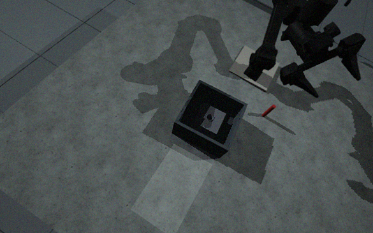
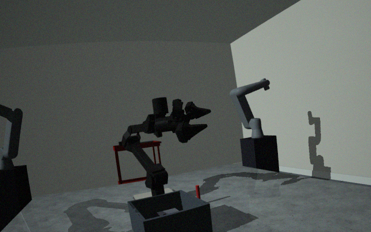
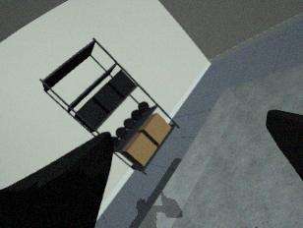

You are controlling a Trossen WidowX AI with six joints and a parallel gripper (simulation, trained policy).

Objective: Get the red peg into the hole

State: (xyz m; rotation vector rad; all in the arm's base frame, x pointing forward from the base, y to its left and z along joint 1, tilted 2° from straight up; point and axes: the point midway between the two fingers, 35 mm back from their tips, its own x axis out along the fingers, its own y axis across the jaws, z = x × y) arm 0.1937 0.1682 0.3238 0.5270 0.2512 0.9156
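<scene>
Now: gripper tip 7 cm past the red peg, 5 cm to the left of it and 29 cm above it. Round my gripper tip: plate: 11 cm ahead, 21 cm to the right, 29 cm below; then box: 11 cm ahead, 21 cm to the right, 31 cm below.
</scene>
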